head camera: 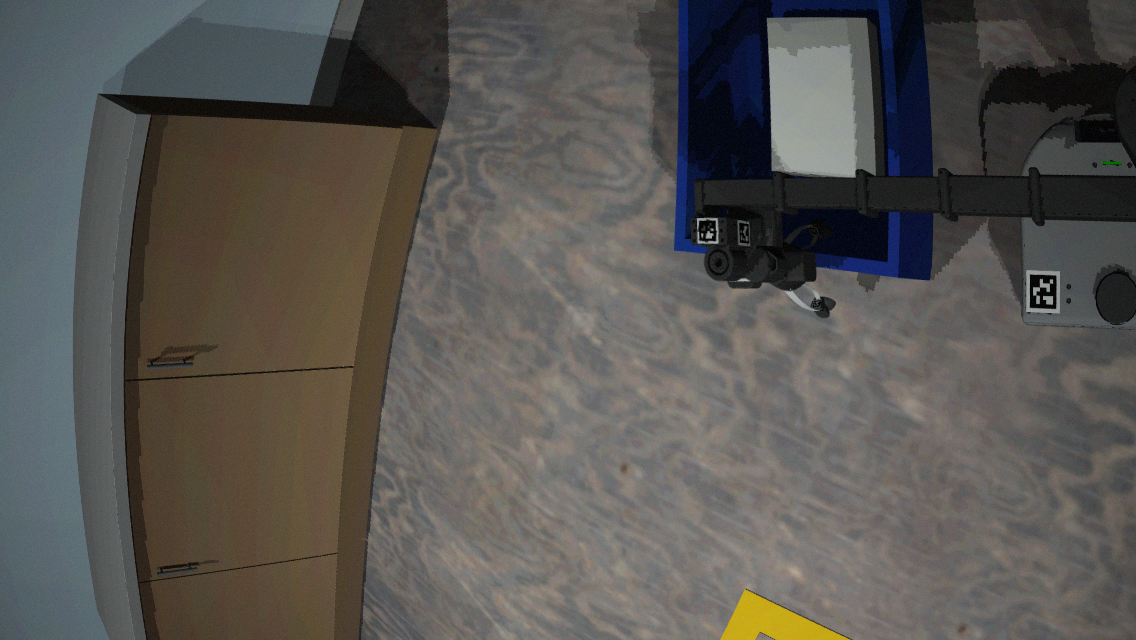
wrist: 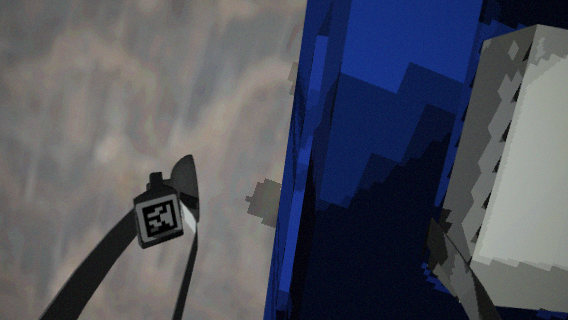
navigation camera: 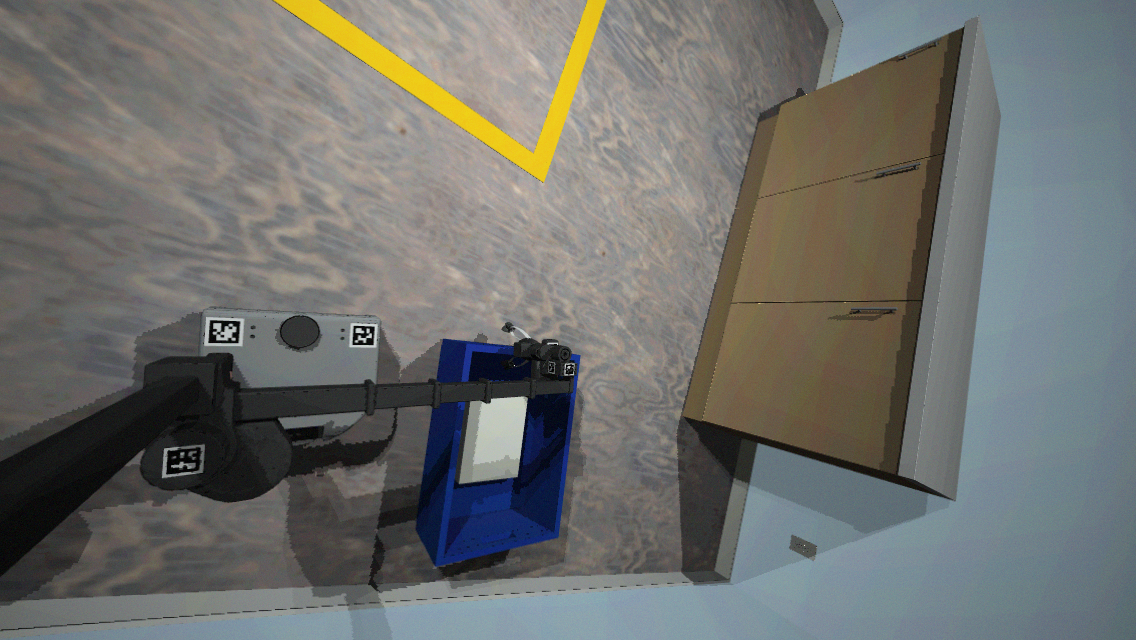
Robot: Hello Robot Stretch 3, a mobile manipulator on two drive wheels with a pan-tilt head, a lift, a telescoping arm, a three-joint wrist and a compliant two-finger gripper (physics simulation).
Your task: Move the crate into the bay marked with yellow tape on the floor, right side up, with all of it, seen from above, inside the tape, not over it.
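Frame: origin at the robot's base, x right, y ahead, z up, level; centimetres.
Seen in the pictures: gripper, fingertip midpoint: (head camera: 826, 268) (wrist: 284, 181) (navigation camera: 505, 345); robot's base at its link origin: (head camera: 1114, 295) (navigation camera: 300, 330).
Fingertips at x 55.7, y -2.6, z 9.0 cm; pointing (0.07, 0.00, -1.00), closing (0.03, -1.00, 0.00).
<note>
Pixels of each thing's top centre, then the offset from my fingertips to it.
- blue crate at its top centre: (head camera: 783, 69) (navigation camera: 516, 448) dy -30.2, dx -0.6, dz +13.1 cm
- white block at its top centre: (head camera: 820, 92) (navigation camera: 495, 435) dy -30.2, dx -0.6, dz -1.9 cm
The blue crate (head camera: 910, 159) (navigation camera: 433, 477) (wrist: 400, 40) stands upright on the floor, outside the bay, with a white block (head camera: 814, 103) (navigation camera: 496, 441) (wrist: 530, 175) inside. Yellow tape (head camera: 743, 616) (navigation camera: 421, 87) marks the bay; one corner and parts of two sides show in the navigation view. My gripper (head camera: 823, 266) (navigation camera: 507, 345) (wrist: 284, 181) is open across the crate's end wall on the bay side. One finger is outside the wall, over the floor. The other is inside, bent outward beside the block; its tip is partly dark, and contact is unclear.
My arm (head camera: 906, 194) (navigation camera: 405, 393) extends over the crate from my base (head camera: 1061, 238) (navigation camera: 333, 349), which stands beside its long side. A wooden cabinet (head camera: 254, 238) (navigation camera: 834, 238) stands across the floor on the other side. A wall (navigation camera: 635, 608) runs behind the crate's far end.
</note>
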